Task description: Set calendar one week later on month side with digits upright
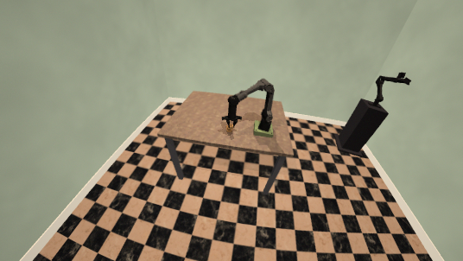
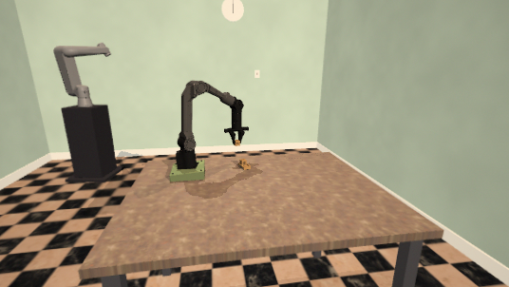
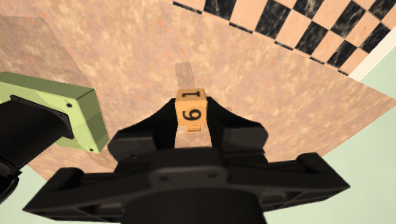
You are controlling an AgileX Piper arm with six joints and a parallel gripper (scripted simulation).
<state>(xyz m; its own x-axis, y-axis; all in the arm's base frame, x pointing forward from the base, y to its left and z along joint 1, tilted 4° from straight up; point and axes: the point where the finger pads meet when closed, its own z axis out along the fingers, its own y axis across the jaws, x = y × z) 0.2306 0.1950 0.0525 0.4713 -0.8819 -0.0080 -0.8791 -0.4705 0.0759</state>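
Right now the orange tray is 5 cm ahead of my hand, 9 cm to the right of it and 11 cm below it.
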